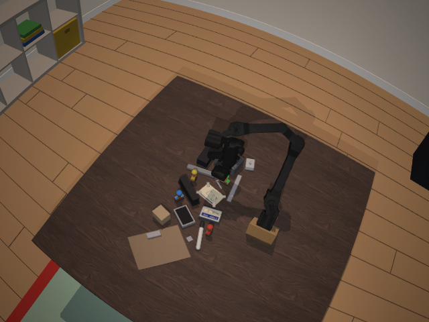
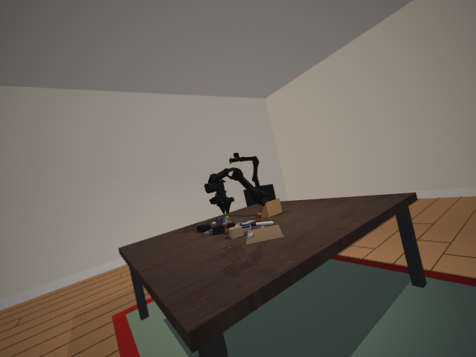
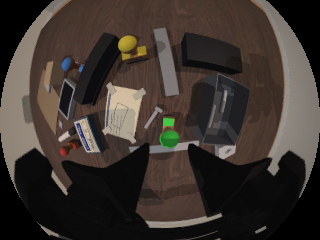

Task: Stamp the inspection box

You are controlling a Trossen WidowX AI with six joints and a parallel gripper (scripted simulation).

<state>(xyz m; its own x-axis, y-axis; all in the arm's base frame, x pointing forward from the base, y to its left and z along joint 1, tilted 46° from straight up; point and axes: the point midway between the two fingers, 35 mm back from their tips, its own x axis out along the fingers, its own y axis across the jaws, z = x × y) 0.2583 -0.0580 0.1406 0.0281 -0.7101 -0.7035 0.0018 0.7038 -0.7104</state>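
Now: the green-knobbed stamp 60 mm below my gripper tip. Round my gripper tip: yellow stamp 120 mm ahead, 60 mm to the left, 60 mm below; then cream card 90 mm to the left, 80 mm below, 20 mm ahead; then dark bin 100 mm to the right, 60 mm below, 30 mm ahead.
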